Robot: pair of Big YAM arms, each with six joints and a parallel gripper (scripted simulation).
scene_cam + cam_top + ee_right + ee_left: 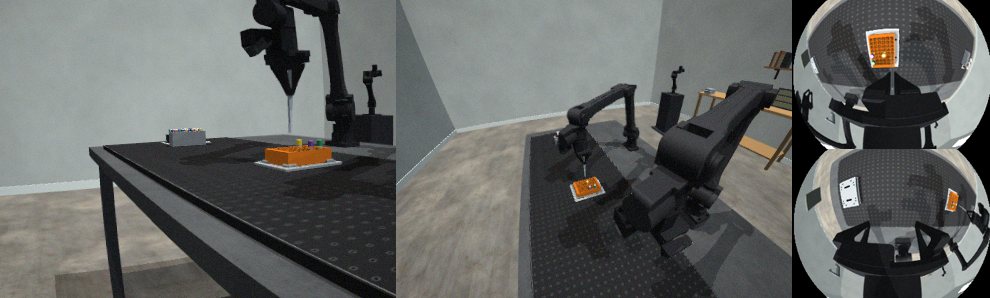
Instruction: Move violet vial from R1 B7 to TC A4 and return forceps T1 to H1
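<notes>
My right gripper is now 30 mm to the right of the orange tube carrier and 140 mm above it.
</notes>
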